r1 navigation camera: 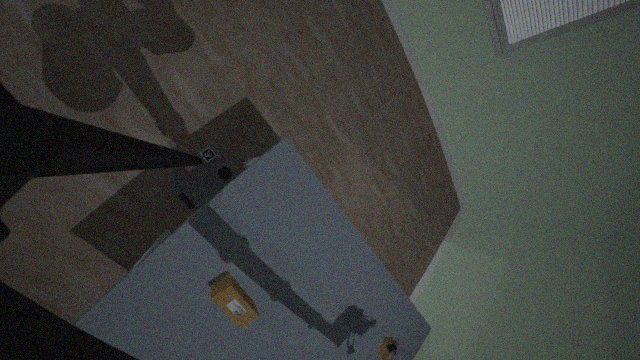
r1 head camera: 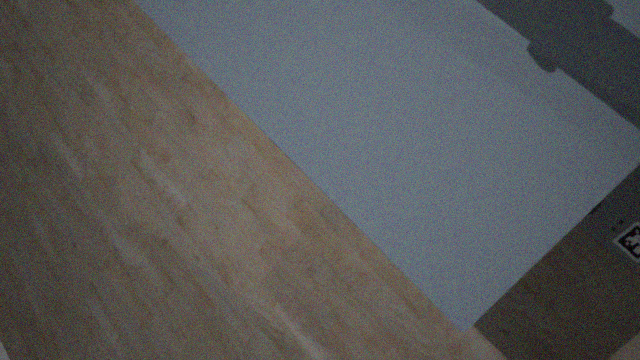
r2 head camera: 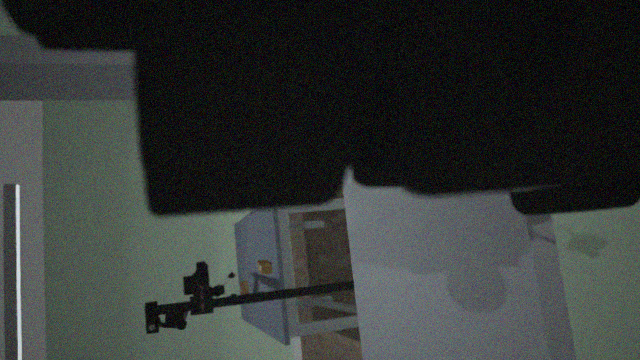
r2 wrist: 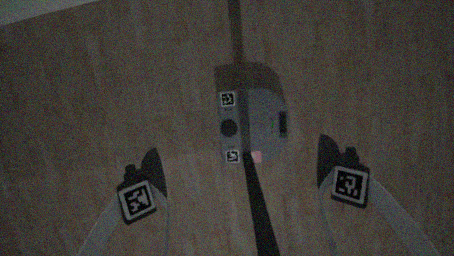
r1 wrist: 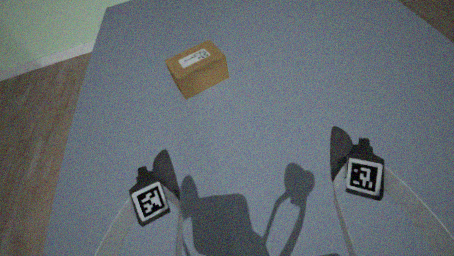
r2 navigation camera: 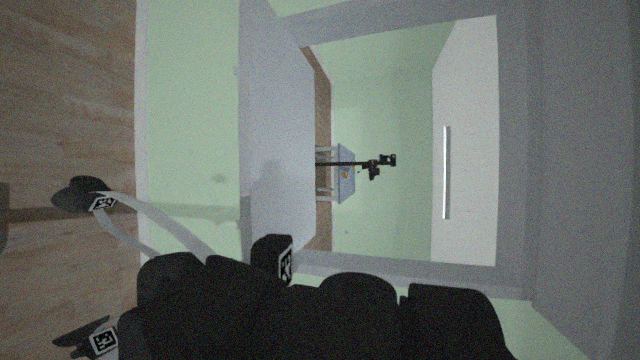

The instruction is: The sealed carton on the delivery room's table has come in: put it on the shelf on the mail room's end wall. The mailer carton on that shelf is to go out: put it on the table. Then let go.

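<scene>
On the blue-grey table (r1 head camera: 390,130) (r1 navigation camera: 320,215) (r1 wrist: 280,110) (r2 head camera: 262,320) lie two brown cartons. One carton (r1 navigation camera: 234,305) (r2 head camera: 264,267) with a white label lies towards the r1 base side. The other carton (r1 navigation camera: 387,348) (r1 wrist: 197,70) lies near the far corner by the wall, and its label shows in the r1 wrist view. I cannot tell which is the sealed one. My r1 gripper (r1 wrist: 251,162) is open above the table, short of the far carton. My r2 gripper (r2 navigation camera: 70,267) (r2 wrist: 241,167) is open and empty, high above the floor. The shelf and its mailer carton do not show.
The r1 base (r1 navigation camera: 197,182) stands at the table's near edge. In the r2 navigation view a grey-framed opening shows r1 (r2 navigation camera: 372,167) and the table beyond a pale grey panel (r2 navigation camera: 280,125). The r2 base (r2 wrist: 265,125) is below its gripper. Pale green walls (r1 navigation camera: 540,175) (r2 navigation camera: 190,100) stand around.
</scene>
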